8 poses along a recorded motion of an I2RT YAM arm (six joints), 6.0 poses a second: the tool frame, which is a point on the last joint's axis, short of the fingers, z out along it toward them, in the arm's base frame.
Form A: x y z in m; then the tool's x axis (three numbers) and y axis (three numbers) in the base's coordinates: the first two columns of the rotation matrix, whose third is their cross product.
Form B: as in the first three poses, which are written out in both.
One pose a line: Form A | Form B
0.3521 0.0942 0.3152 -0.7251 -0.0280 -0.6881 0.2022 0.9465 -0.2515 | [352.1 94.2 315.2], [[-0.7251 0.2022 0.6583], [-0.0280 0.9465 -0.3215], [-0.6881 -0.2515 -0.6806]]
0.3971 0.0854 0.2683 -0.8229 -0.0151 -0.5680 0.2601 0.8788 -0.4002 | [397.1 85.4 268.3], [[-0.8229 0.2601 0.5052], [-0.0151 0.8788 -0.4771], [-0.5680 -0.4002 -0.7192]]
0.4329 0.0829 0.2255 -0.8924 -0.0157 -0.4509 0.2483 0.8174 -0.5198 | [432.9 82.9 225.5], [[-0.8924 0.2483 0.3767], [-0.0157 0.8174 -0.5758], [-0.4509 -0.5198 -0.7255]]
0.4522 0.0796 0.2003 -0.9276 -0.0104 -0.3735 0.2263 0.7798 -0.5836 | [452.2 79.6 200.3], [[-0.9276 0.2263 0.2973], [-0.0104 0.7798 -0.6259], [-0.3735 -0.5836 -0.7210]]
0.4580 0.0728 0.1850 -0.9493 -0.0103 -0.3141 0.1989 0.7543 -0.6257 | [458.0 72.8 185.0], [[-0.9493 0.1989 0.2434], [-0.0103 0.7543 -0.6565], [-0.3141 -0.6257 -0.7140]]
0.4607 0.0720 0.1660 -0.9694 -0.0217 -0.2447 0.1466 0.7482 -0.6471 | [460.7 72.0 166.0], [[-0.9694 0.1466 0.1971], [-0.0217 0.7482 -0.6632], [-0.2447 -0.6471 -0.7221]]
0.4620 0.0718 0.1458 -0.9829 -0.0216 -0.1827 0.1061 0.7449 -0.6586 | [462.0 71.8 145.8], [[-0.9829 0.1061 0.1503], [-0.0216 0.7449 -0.6667], [-0.1827 -0.6586 -0.7299]]
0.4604 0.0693 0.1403 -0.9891 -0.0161 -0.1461 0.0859 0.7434 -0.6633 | [460.4 69.3 140.3], [[-0.9891 0.0859 0.1193], [-0.0161 0.7434 -0.6686], [-0.1461 -0.6633 -0.7339]]
